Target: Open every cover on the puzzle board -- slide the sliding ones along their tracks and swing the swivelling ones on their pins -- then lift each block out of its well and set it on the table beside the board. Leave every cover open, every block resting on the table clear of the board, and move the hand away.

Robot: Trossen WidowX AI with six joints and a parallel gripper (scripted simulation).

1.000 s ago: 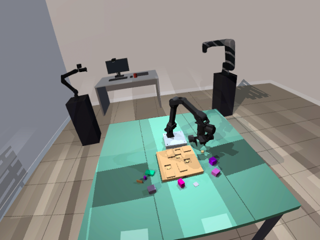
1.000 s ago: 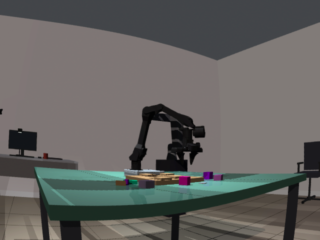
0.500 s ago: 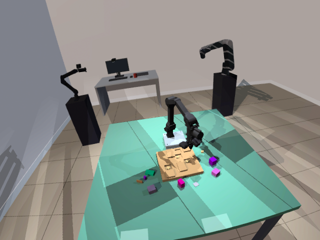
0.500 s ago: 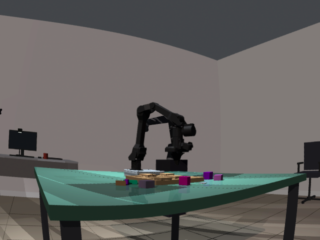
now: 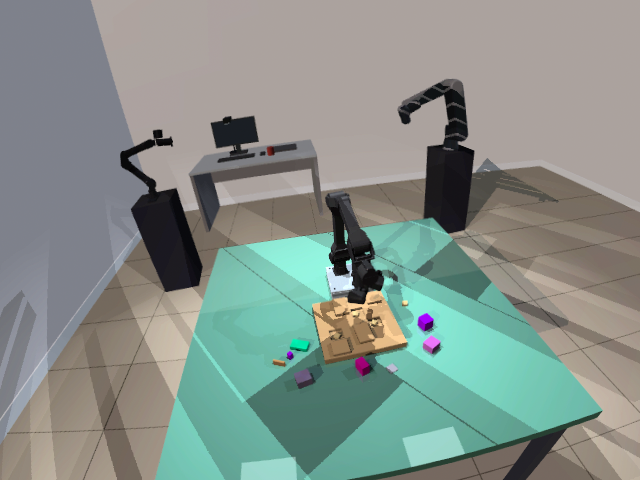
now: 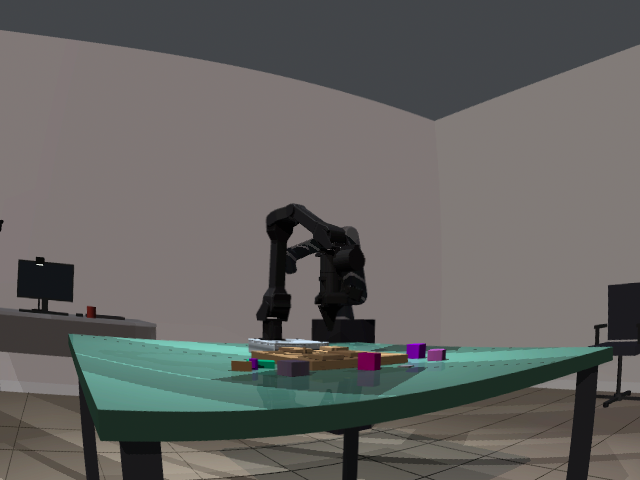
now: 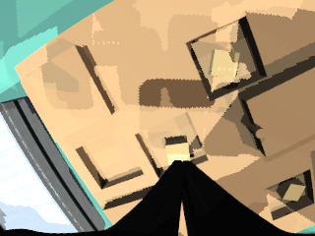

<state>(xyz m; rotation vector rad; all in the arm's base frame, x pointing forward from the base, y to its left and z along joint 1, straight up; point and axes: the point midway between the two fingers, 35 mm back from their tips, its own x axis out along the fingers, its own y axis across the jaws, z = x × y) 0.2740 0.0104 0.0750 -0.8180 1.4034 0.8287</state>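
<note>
Now: the tan puzzle board 6 cm below my gripper tip, 4 cm ahead of it and 3 cm to the right of it. Also, from my gripper tip: grey tile (27 cm ahead, 8 cm below, 2 cm to the left); magenta block (24 cm ahead, 8 cm to the right, 6 cm below); green block (26 cm to the right, 7 cm below, 7 cm ahead).
</note>
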